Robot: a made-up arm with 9 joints. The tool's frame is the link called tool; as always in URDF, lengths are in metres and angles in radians. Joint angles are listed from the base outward.
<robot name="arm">
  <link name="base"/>
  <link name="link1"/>
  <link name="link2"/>
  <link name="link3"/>
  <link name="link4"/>
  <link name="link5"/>
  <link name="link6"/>
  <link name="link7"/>
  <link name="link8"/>
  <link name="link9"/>
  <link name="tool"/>
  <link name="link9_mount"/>
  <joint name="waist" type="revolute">
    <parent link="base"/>
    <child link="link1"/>
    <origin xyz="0 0 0.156" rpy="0 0 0"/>
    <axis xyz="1 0 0"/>
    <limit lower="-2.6" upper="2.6"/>
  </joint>
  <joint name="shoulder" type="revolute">
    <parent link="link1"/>
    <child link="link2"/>
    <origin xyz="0.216 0.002 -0.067" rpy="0 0 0"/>
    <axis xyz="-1 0 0"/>
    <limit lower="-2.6" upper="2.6"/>
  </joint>
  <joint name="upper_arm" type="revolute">
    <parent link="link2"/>
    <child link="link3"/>
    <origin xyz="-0.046 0.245 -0.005" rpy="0 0 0"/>
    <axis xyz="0 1 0"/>
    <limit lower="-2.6" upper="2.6"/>
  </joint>
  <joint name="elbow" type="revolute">
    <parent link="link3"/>
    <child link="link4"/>
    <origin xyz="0.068 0.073 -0.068" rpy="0 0 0"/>
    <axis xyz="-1 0 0"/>
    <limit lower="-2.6" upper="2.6"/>
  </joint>
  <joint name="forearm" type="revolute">
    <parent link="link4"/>
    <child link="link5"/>
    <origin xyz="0.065 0.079 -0.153" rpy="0 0 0"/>
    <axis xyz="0 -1 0"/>
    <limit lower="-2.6" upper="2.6"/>
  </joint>
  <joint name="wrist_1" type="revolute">
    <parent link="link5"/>
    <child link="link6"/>
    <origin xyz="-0.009 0.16 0.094" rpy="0 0 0"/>
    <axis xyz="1 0 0"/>
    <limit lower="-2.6" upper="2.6"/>
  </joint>
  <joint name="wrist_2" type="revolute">
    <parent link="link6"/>
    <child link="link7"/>
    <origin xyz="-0.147 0.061 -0.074" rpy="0 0 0"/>
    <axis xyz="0 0 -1"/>
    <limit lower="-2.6" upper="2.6"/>
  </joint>
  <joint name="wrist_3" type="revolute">
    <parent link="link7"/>
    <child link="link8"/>
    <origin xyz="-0.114 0.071 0.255" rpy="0 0 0"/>
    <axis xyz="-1 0 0"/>
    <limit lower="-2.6" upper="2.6"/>
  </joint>
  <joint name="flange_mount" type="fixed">
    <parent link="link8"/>
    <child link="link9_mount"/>
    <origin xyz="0.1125 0.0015 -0.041" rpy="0 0 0"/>
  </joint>
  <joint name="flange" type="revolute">
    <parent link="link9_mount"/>
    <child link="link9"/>
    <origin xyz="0.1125 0.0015 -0.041" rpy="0 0 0"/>
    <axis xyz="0 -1 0"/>
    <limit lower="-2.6" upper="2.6"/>
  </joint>
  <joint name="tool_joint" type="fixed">
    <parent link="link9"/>
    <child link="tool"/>
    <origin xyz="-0.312 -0.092 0.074" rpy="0 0 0"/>
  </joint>
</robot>
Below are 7 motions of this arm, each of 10 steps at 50 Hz.
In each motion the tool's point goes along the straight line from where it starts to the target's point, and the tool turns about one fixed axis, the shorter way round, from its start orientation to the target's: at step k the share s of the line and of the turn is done. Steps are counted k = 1, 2, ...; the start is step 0. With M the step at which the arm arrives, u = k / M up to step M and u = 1 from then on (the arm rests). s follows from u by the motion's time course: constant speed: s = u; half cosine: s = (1 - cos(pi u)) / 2; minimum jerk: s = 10 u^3 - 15 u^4 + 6 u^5.
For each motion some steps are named. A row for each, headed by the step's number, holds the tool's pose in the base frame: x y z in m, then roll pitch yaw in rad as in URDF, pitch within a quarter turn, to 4 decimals.
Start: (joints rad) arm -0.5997 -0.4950 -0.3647 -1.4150 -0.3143 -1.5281 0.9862 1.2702 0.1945
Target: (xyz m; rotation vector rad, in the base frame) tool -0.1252 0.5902 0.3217 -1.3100 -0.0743 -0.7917
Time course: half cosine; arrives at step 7
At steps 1, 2, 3, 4, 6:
1: -0.1369 0.5622 0.3353 -1.3011 -0.4715 -0.4861
2: -0.1352 0.5663 0.3333 -1.2909 -0.4750 -0.4984
3: -0.1327 0.5722 0.3305 -1.2759 -0.4797 -0.5162
4: -0.1300 0.5787 0.3273 -1.2591 -0.4848 -0.5362
6: -0.1258 0.5887 0.3224 -1.2332 -0.4919 -0.5668

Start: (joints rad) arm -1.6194 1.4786 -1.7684 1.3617 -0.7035 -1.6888 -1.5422 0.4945 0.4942
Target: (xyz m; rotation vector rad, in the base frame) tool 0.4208 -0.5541 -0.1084 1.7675 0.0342 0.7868
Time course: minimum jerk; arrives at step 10
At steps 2, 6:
2: 0.4948 -0.5096 -0.1451 1.6811 -0.7304 0.6844
6: 0.4457 -0.5391 -0.1208 1.7154 -0.5842 0.5430

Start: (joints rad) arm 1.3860 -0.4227 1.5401 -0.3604 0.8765 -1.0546 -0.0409 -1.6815 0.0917
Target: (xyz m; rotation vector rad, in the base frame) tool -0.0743 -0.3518 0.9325 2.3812 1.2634 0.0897
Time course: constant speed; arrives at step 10
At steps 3, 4, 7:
3: -0.1400 -0.2557 0.9489 2.6448 0.1615 0.7807
4: -0.1306 -0.2694 0.9466 2.6550 0.1600 0.8041
7: -0.1025 -0.3106 0.9395 2.6853 0.1541 0.8742

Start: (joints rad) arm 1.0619 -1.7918 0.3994 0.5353 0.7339 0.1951 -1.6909 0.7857 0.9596
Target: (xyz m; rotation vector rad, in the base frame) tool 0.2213 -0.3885 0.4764 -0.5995 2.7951 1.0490
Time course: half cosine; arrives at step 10
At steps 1, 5, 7, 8, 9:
1: 0.1868 -0.3312 0.4635 2.4493 0.1226 -2.7197
5: 0.2036 -0.3591 0.4698 2.4568 0.1727 -2.7584
7: 0.2140 -0.3764 0.4737 2.4606 0.2038 -2.7823
8: 0.2179 -0.3829 0.4751 2.4618 0.2156 -2.7913
9: 0.2204 -0.3871 0.4761 2.4625 0.2231 -2.7970

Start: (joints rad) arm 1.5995 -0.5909 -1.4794 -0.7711 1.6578 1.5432 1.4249 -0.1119 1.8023
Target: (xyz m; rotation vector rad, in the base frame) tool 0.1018 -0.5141 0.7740 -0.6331 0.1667 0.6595
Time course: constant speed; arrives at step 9
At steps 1, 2, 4, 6, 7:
1: 0.1135 -0.5038 0.7845 -0.5621 0.3074 0.6403
2: 0.1121 -0.5051 0.7832 -0.5609 0.3120 0.6334
4: 0.1091 -0.5077 0.7806 -0.5586 0.3213 0.6195
6: 0.1062 -0.5102 0.7779 -0.5564 0.3306 0.6056
7: 0.1047 -0.5115 0.7766 -0.5554 0.3353 0.5987

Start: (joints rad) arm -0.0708 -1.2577 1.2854 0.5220 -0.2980 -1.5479 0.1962 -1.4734 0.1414
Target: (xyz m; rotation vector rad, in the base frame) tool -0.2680 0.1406 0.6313 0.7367 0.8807 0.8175
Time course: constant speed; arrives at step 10
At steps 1, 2, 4, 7, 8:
1: -0.2569 0.1005 0.6140 0.8729 0.3415 1.2249
2: -0.2581 0.1049 0.6159 0.8955 0.3439 1.2152
4: -0.2606 0.1138 0.6197 0.9405 0.3494 1.1958
7: -0.2643 0.1272 0.6255 1.0081 0.3592 1.1672
8: -0.2655 0.1317 0.6274 1.0306 0.3628 1.1578

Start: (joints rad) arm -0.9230 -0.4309 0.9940 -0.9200 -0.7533 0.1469 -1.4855 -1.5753 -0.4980
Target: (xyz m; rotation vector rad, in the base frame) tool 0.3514 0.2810 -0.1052 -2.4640 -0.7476 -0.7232
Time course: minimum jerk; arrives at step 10
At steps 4, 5, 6, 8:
4: 0.3403 0.2449 -0.1399 -3.0092 -0.5532 0.6159
5: 0.3433 0.2546 -0.1306 -2.9549 -0.5789 0.5809
6: 0.3462 0.2642 -0.1214 -2.8986 -0.6029 0.5436
8: 0.3505 0.2779 -0.1081 -2.8151 -0.6339 0.4868

